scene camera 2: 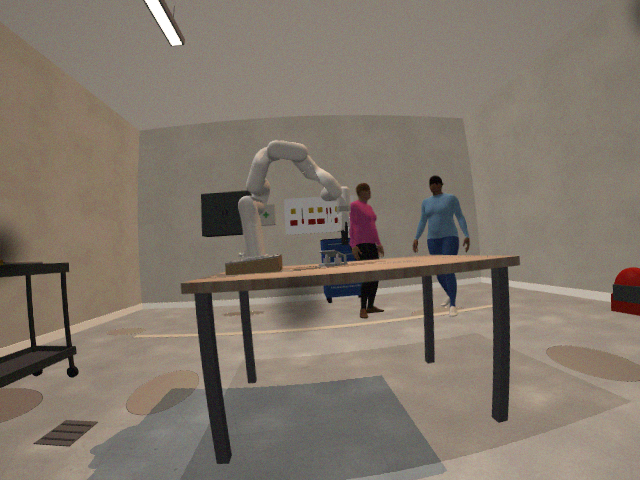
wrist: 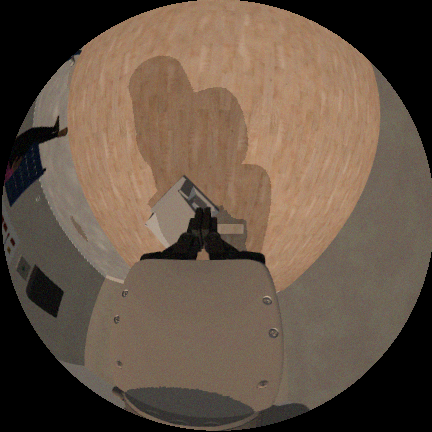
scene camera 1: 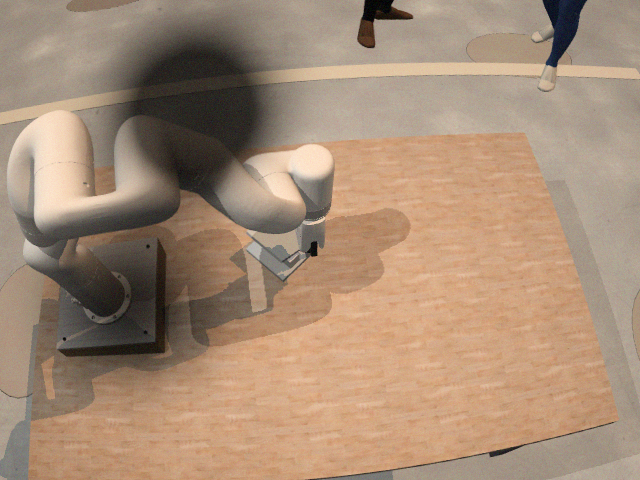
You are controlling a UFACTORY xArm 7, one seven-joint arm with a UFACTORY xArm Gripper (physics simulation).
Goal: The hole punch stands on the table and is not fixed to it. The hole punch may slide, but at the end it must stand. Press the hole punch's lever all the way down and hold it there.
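Pixels of known places: gripper, fingertip midpoint: (scene camera 2: 344,244) (wrist: 204,216) (scene camera 1: 309,248); arm's base, origin of the base link: (scene camera 2: 256,258) (scene camera 1: 108,298).
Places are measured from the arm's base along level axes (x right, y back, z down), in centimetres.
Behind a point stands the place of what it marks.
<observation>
The grey hole punch (scene camera 1: 283,272) {z 5.7, x -8.5, y -39.4 cm} (scene camera 2: 333,258) {z 3.1, x -10.8, y -39.3 cm} stands upright on the table (scene camera 1: 439,310) {z 6.9, x 1.9, y -74.1 cm} (scene camera 2: 413,264) {z 6.9, x 25.4, y -69.8 cm}. Its broad pale lever plate (scene camera 1: 273,238) {z -0.5, x -13.8, y -37.5 cm} (scene camera 2: 330,251) {z -0.8, x -9.8, y -37.4 cm} (wrist: 172,212) {z 0.9, x -14.9, y -41.8 cm} sits above the base, with a space between them in the scene views. My gripper (scene camera 1: 313,250) {z -3.8, x -9.2, y -45.3 cm} (scene camera 2: 344,242) {z -3.8, x -9.2, y -45.3 cm} (wrist: 204,216) {z -3.8, x -9.2, y -45.3 cm} is shut and empty, pointing down. In scene camera 2 its fingertips are a little above the hole punch's height, toward its right end. In the wrist view the black fingers cover part of the punch. The arm hides part of the lever in scene camera 1.
The arm's base block (scene camera 1: 139,289) {z -0.7, x -1.9, y -7.8 cm} (scene camera 2: 253,264) {z 2.7, x 11.0, y -0.9 cm} stands at the table's left side. Two people (scene camera 2: 364,222) (scene camera 2: 442,222) stand beyond the table, near a blue cabinet (scene camera 2: 330,244). A dark cart (scene camera 2: 36,267) is at the far left. The arm's shadow falls across the punch and table.
</observation>
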